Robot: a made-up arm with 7 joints.
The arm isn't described. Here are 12 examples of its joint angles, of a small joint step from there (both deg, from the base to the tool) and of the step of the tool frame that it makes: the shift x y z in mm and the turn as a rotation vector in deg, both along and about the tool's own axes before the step.
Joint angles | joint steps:
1: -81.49 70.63 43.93 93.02 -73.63 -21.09 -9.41 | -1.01 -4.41 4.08 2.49 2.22 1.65 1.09
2: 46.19 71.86 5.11 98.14 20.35 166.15 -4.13 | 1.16 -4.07 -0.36 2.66 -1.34 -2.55 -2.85
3: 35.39 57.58 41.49 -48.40 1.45 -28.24 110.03 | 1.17 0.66 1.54 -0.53 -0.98 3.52 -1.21
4: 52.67 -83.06 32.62 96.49 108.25 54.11 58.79 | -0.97 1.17 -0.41 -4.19 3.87 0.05 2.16
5: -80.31 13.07 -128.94 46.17 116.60 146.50 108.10 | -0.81 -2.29 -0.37 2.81 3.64 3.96 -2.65
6: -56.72 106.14 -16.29 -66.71 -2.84 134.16 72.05 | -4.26 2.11 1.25 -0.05 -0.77 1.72 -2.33
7: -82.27 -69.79 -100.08 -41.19 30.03 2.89 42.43 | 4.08 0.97 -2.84 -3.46 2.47 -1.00 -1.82
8: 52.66 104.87 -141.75 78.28 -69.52 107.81 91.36 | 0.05 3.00 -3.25 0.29 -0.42 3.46 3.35
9: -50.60 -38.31 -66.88 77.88 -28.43 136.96 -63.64 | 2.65 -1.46 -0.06 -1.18 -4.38 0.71 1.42
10: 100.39 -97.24 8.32 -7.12 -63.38 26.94 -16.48 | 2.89 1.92 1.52 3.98 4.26 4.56 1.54
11: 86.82 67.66 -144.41 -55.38 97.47 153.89 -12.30 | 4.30 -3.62 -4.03 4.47 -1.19 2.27 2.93
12: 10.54 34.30 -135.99 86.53 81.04 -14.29 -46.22 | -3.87 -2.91 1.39 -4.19 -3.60 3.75 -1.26
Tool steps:
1: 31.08 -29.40 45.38 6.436 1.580 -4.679
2: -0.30 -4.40 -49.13 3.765 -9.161 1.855
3: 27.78 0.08 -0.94 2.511 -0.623 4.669
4: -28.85 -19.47 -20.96 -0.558 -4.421 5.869
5: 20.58 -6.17 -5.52 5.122 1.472 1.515
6: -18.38 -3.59 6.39 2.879 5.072 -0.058
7: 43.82 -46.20 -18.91 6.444 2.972 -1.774
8: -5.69 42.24 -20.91 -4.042 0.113 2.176
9: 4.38 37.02 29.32 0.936 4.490 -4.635
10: 30.68 -12.63 17.60 2.233 8.838 0.536
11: 32.54 -12.88 -51.91 -1.619 -3.551 -0.756
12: 37.69 -43.44 28.89 0.437 -5.000 -10.577
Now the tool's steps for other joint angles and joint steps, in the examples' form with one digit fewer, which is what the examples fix.
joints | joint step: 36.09 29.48 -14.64 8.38 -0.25 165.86 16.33 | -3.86 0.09 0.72 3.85 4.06 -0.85 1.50
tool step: 2.9 -20.1 -9.9 -3.63 -3.17 1.92
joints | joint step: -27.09 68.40 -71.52 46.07 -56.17 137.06 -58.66 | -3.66 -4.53 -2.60 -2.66 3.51 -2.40 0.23
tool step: -7.6 57.6 11.2 2.88 -1.05 -3.05
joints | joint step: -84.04 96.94 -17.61 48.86 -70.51 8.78 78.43 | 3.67 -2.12 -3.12 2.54 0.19 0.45 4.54
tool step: -83.8 -5.7 21.4 -3.89 -3.18 -2.78
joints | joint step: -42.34 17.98 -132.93 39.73 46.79 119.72 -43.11 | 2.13 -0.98 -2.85 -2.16 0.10 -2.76 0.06
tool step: 8.5 -2.7 19.0 1.71 1.46 1.58
